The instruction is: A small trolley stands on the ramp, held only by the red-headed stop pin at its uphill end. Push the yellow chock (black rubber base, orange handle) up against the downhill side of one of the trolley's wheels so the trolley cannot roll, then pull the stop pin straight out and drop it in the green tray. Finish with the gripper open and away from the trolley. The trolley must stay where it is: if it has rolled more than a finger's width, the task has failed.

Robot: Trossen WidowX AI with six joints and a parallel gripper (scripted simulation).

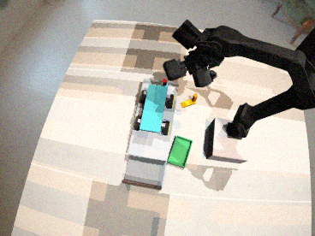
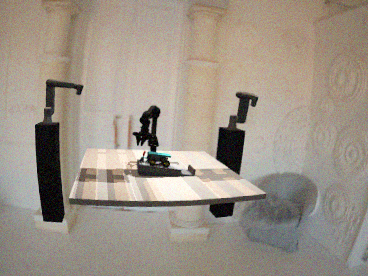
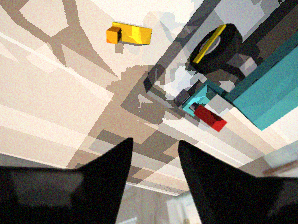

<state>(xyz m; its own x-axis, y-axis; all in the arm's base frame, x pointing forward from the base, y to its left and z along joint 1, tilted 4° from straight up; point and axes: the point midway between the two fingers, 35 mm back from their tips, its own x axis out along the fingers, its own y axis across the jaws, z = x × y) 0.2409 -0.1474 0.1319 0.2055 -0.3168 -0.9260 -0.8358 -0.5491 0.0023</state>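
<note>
My gripper tip is 18 cm above the yellow chock, 5 cm past it and 3 cm to the right of it. From my gripper tip the other things lie so: red-headed stop pin: 6 cm below, 6 cm ahead, 3 cm to the left; teal trolley: 14 cm to the left, 8 cm below, 8 cm ahead; green tray: 25 cm to the left, 20 cm below, 4 cm behind.
</note>
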